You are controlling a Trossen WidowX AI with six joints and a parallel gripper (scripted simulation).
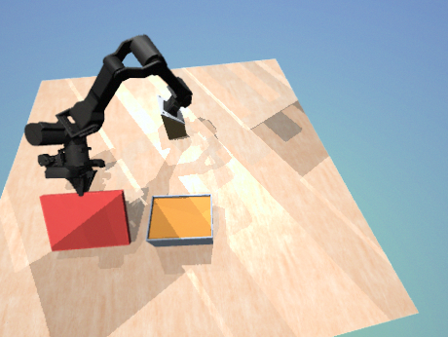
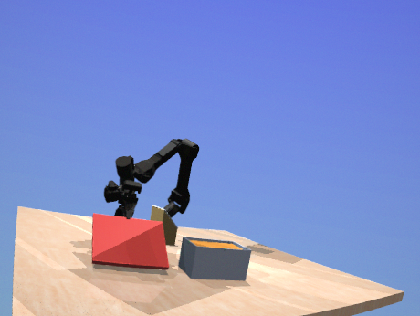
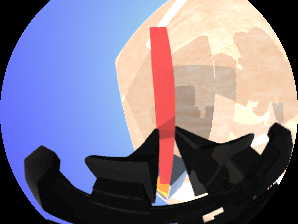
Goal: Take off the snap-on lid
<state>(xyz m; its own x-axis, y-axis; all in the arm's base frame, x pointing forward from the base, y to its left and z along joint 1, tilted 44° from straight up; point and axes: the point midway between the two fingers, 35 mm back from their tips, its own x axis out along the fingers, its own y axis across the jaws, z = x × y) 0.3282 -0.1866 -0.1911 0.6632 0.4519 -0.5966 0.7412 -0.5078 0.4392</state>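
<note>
The red lid is 7 cm ahead of my gripper tip and 5 cm below it. Also, from my gripper tip: blue-grey box (10 cm ahead, 29 cm to the left, 8 cm below).
</note>
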